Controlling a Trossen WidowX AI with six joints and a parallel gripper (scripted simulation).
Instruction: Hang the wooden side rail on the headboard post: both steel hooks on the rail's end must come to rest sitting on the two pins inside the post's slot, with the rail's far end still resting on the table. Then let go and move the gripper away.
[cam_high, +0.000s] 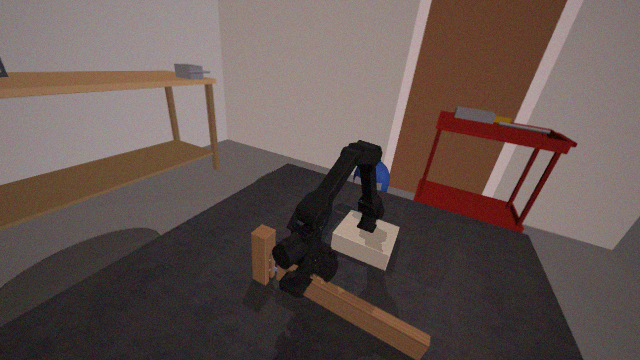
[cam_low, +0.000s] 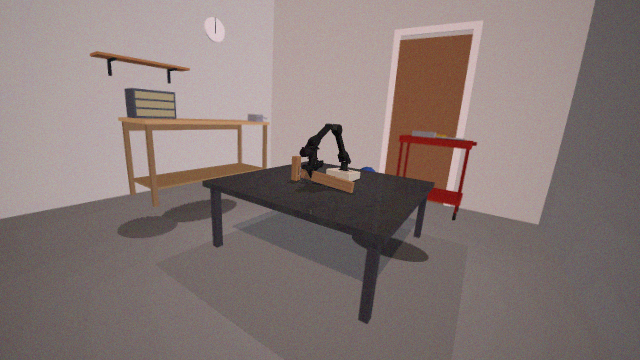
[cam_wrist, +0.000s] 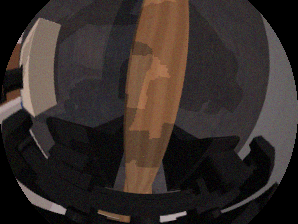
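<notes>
The wooden headboard post is 150 mm to the right of my gripper tip and 40 mm above it.
</notes>
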